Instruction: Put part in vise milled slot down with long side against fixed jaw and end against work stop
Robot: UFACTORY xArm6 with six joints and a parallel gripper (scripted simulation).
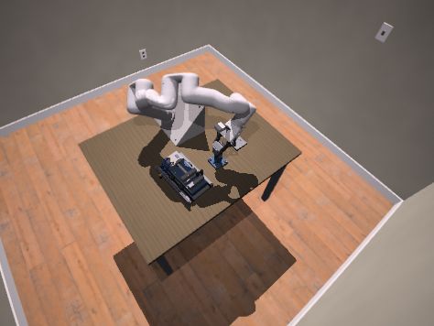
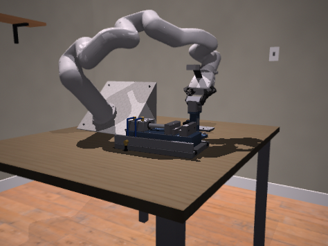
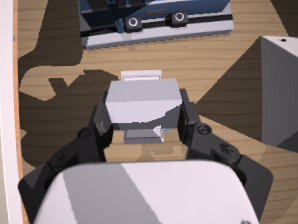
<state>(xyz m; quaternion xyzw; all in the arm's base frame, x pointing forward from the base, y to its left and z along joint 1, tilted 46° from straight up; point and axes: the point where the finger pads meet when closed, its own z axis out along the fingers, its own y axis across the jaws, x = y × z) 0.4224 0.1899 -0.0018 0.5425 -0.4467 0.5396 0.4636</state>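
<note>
The part lies 10 mm to the right of my hand and 10 mm below it. The rest, counted from my hand: moving jaw 50 mm ahead, 230 mm to the right, 80 mm below; cylinder rod 240 mm to the right, 80 mm below; work stop 70 mm ahead, 170 mm to the right, 70 mm below.
</note>
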